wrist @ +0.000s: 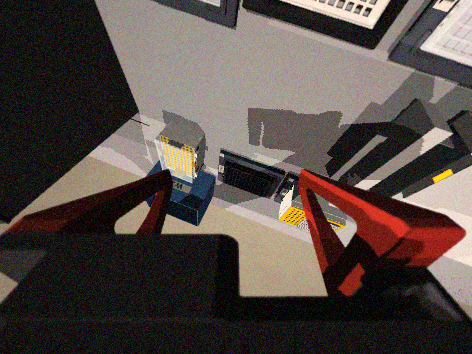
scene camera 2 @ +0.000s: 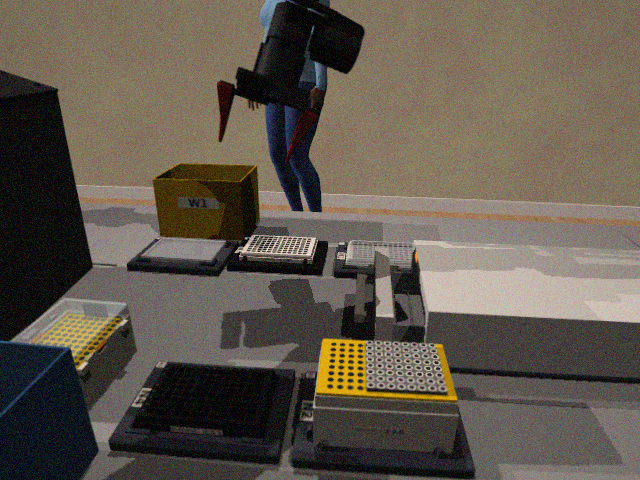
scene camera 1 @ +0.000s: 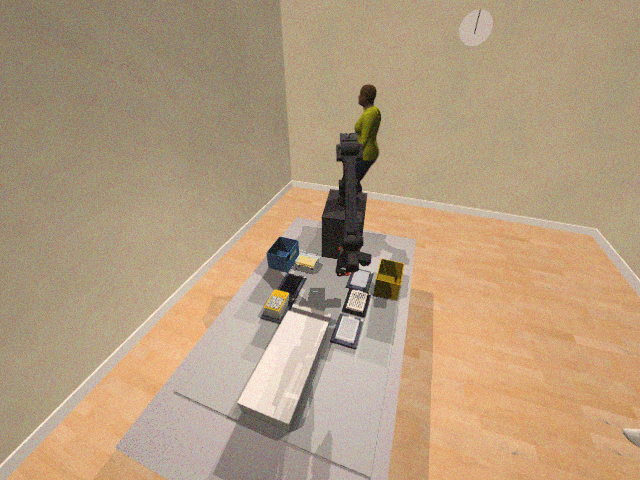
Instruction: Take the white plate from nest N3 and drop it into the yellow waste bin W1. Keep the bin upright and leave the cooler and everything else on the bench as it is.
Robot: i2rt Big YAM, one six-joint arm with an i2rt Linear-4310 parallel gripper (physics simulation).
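Places are measured from the arm's base along level axes (x ahead, y left, z up), in centimetres.
Where they show: gripper, fingertip midpoint: (wrist: 235,176) (scene camera 2: 253,152) (scene camera 1: 339,267).
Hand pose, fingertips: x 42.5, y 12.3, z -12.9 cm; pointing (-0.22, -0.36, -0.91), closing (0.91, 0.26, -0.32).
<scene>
Things, the pixels of their top centre, and the offset from my fingertips.
- white plate, top centre: (scene camera 2: 279,244) (scene camera 1: 357,299) dx +0.0, dy +10.8, dz -18.8 cm
- yellow waste bin W1, top centre: (scene camera 2: 207,171) (scene camera 1: 390,270) dx -18.6, dy +22.6, dz -9.4 cm
- pale flat plate, top centre: (scene camera 2: 184,248) (scene camera 1: 360,277) dx -16.6, dy +7.0, dz -19.4 cm
- long white box, top centre: (scene camera 2: 591,278) (scene camera 1: 288,358) dx +46.1, dy -3.4, dz -13.1 cm
- black plate, top centre: (scene camera 2: 208,391) (wrist: 245,182) (scene camera 1: 291,282) dx +3.9, dy -27.0, dz -18.8 cm
- yellow-topped tip box, top centre: (scene camera 2: 384,363) (wrist: 309,224) (scene camera 1: 276,299) dx +21.3, dy -24.9, dz -13.7 cm
- blue bin, top centre: (wrist: 170,208) (scene camera 1: 282,246) dx -12.5, dy -41.6, dz -9.4 cm
The white plate (scene camera 1: 357,300) (scene camera 2: 279,247) (wrist: 361,11) lies flat on a dark base in the middle of three nests in the far row; its nest label is not readable. In the wrist view it is cut off by the top edge. The yellow waste bin W1 (scene camera 1: 389,279) (scene camera 2: 173,219) stands upright behind the far row, beside the nest nearest the arm's base. It does not show in the wrist view. My gripper (scene camera 1: 343,272) (scene camera 2: 254,150) (wrist: 235,176) is open and empty, high above the bench and clear of the plate and the bin. Whether the dark base is the cooler is unclear.
A pale flat plate (scene camera 2: 183,250) and a clear plate (scene camera 2: 379,253) flank the white plate. A long white box (scene camera 1: 286,361) (scene camera 2: 522,279) stands near them. Opposite are the black plate (scene camera 2: 206,397), the yellow-topped tip box (scene camera 2: 385,423), another tip box (scene camera 2: 77,330) and the blue bin (scene camera 1: 282,254).
</scene>
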